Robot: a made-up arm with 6 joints. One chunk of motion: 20 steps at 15 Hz.
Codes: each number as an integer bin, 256 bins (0 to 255) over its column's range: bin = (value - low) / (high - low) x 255, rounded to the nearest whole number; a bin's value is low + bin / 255 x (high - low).
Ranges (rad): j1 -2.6..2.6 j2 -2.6..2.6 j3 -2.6..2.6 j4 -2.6..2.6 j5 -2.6..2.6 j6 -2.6..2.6
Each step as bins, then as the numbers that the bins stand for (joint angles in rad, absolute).
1 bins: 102 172 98 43 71 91
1 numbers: -0.5200 0.9075 -0.6016 -1.7231 -1.1522 -0.7443
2 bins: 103 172 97 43 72 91
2 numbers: -0.4996 0.9075 -0.6220 -1.7231 -1.1318 -0.7443
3 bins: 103 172 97 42 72 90
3 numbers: -0.4996 0.9075 -0.6220 -1.7435 -1.1318 -0.7647
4 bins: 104 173 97 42 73 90
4 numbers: -0.4792 0.9278 -0.6220 -1.7435 -1.1114 -0.7647
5 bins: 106 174 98 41 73 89
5 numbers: -0.4384 0.9482 -0.6016 -1.7639 -1.1114 -0.7851
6 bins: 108 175 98 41 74 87
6 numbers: -0.3976 0.9686 -0.6016 -1.7639 -1.0910 -0.8259
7 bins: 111 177 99 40 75 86
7 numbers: -0.3365 1.0094 -0.5812 -1.7843 -1.0706 -0.8463
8 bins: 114 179 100 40 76 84
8 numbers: -0.2753 1.0502 -0.5608 -1.7843 -1.0502 -0.8871
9 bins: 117 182 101 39 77 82
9 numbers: -0.2141 1.1114 -0.5404 -1.8047 -1.0298 -0.9278
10 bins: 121 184 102 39 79 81
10 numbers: -0.1325 1.1522 -0.5200 -1.8047 -0.9890 -0.9482
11 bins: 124 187 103 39 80 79
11 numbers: -0.0714 1.2133 -0.4996 -1.8047 -0.9686 -0.9890
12 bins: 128 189 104 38 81 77
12 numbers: 0.0102 1.2541 -0.4792 -1.8251 -0.9482 -1.0298
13 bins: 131 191 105 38 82 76
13 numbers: 0.0714 1.2949 -0.4588 -1.8251 -0.9278 -1.0502
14 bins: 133 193 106 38 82 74
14 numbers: 0.1122 1.3357 -0.4384 -1.8251 -0.9278 -1.0910
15 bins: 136 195 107 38 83 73
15 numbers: 0.1733 1.3765 -0.4180 -1.8251 -0.9075 -1.1114
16 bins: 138 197 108 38 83 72
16 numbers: 0.2141 1.4173 -0.3976 -1.8251 -0.9075 -1.1318
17 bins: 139 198 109 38 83 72
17 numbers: 0.2345 1.4376 -0.3773 -1.8251 -0.9075 -1.1318
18 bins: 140 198 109 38 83 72
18 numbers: 0.2549 1.4376 -0.3773 -1.8251 -0.9075 -1.1318
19 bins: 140 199 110 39 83 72
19 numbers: 0.2549 1.4580 -0.3569 -1.8047 -0.9075 -1.1318
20 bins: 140 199 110 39 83 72
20 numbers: 0.2549 1.4580 -0.3569 -1.8047 -0.9075 -1.1318
